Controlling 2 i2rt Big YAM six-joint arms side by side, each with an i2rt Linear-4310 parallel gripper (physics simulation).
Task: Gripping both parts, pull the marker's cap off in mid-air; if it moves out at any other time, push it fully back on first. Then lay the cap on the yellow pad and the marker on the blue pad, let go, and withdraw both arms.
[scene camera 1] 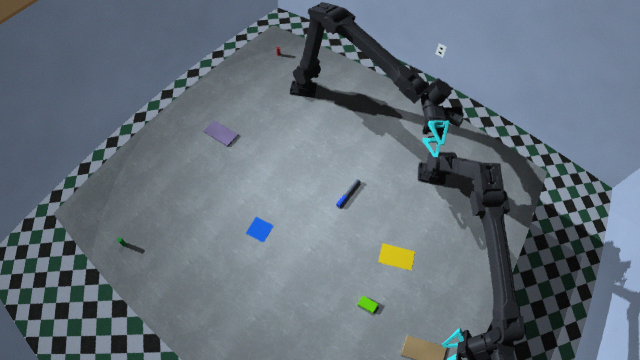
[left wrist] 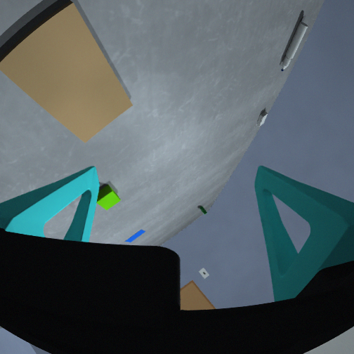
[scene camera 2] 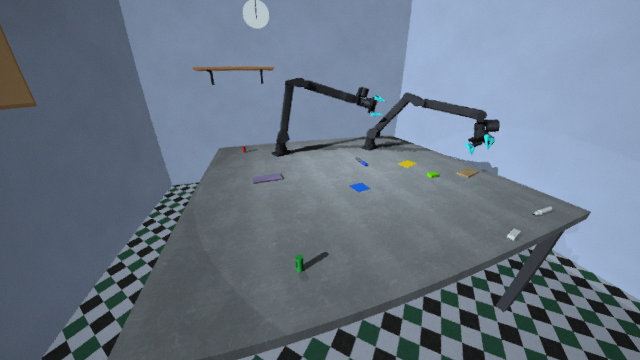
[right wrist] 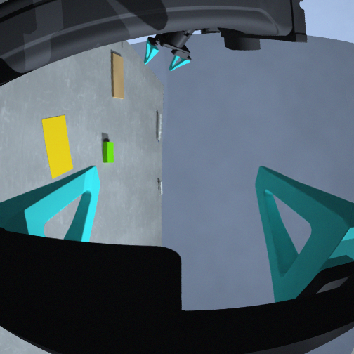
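Where they show: left gripper, fingertip midpoint: (scene camera 1: 440, 356) (scene camera 2: 479, 152); right gripper, fingertip midpoint: (scene camera 1: 438, 151) (scene camera 2: 383, 108); left arm's base, origin of the base link: (scene camera 1: 431, 174) (scene camera 2: 369, 148); right arm's base, origin of the base link: (scene camera 1: 303, 89) (scene camera 2: 281, 153).
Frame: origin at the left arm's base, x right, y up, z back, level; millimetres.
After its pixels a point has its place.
The marker (scene camera 1: 353, 188) {x 315, y 16, z -146 mm} (scene camera 2: 359, 159) {x 328, y 17, z -150 mm} lies on the table, a dark barrel with a blue cap (scene camera 1: 341, 201) {x 350, y 18, z -213 mm} (scene camera 2: 364, 163) {x 362, y 16, z -217 mm} at one end; the two touch. The yellow pad (scene camera 1: 396, 257) {x 113, y 1, z -387 mm} (scene camera 2: 407, 164) {x 123, y 1, z -392 mm} (right wrist: 57, 146) and the blue pad (scene camera 1: 259, 229) {x 623, y 1, z -385 mm} (scene camera 2: 359, 187) {x 627, y 1, z -386 mm} (left wrist: 135, 236) lie flat and bare. My left gripper (scene camera 1: 446, 352) {x -44, y 138, z -736 mm} (scene camera 2: 480, 150) {x -44, y 138, z -736 mm} (left wrist: 176, 174) (right wrist: 157, 66) is open and empty, above the table near the tan block. My right gripper (scene camera 1: 435, 140) {x 73, y 330, z -134 mm} (scene camera 2: 383, 107) {x 73, y 330, z -134 mm} (right wrist: 177, 174) is open and empty, high above the table. The marker does not show in either wrist view.
A lime block (scene camera 1: 367, 304) {x 192, y 15, z -581 mm} (scene camera 2: 432, 175) {x 214, y 12, z -585 mm} (left wrist: 108, 198) (right wrist: 108, 152), tan block (scene camera 1: 422, 347) {x -23, y 8, z -701 mm} (scene camera 2: 467, 172) {x -19, y 8, z -714 mm} (left wrist: 70, 75) (right wrist: 117, 75), purple block (scene camera 1: 220, 133) {x 920, y 8, z 1 mm} (scene camera 2: 267, 178) {x 925, y 8, z -4 mm}, green cylinder (scene camera 1: 121, 241) {x 1126, y 43, z -587 mm} (scene camera 2: 299, 263) {x 1142, y 35, z -592 mm}, red cylinder (scene camera 1: 278, 51) {x 817, y 30, z 572 mm} (scene camera 2: 244, 149) {x 820, y 24, z 572 mm}, white pen (scene camera 2: 543, 211) {x 233, y 14, z -1070 mm} (left wrist: 295, 45) and white block (scene camera 2: 514, 234) {x 519, y 12, z -988 mm} (left wrist: 262, 117) stand apart.
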